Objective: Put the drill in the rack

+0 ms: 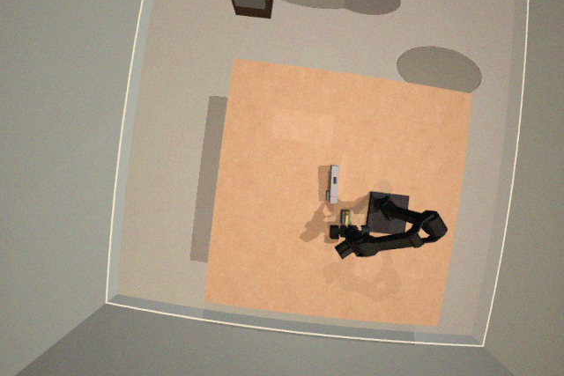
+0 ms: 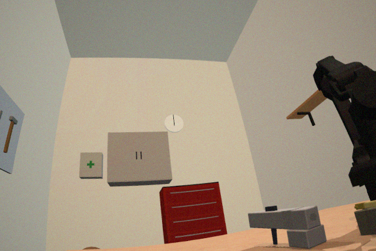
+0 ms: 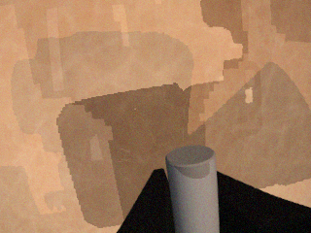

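Right now the drill is 4 cm to the right of my gripper tip and 4 cm above it. Round my gripper tip: dark key 9 cm ahead, 24 cm to the right, 5 cm above; then rack 5 cm to the right, 1 cm above.
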